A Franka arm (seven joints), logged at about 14 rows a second.
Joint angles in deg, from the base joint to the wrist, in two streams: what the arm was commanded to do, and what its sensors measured. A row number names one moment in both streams.
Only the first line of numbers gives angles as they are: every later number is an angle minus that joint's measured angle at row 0.
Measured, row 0: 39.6 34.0 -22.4 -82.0 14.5 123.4 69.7
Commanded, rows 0 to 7: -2.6 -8.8 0.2 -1.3 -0.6 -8.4 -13.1; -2.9 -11.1 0.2 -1.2 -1.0 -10.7 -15.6; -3.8 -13.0 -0.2 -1.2 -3.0 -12.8 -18.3; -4.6 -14.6 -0.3 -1.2 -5.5 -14.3 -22.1; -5.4 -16.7 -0.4 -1.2 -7.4 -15.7 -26.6; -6.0 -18.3 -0.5 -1.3 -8.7 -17.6 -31.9; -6.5 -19.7 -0.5 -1.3 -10.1 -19.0 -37.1; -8.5 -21.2 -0.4 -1.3 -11.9 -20.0 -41.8
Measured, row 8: -5.9 -16.6 -0.9 0.0 -7.6 -16.9 -30.8
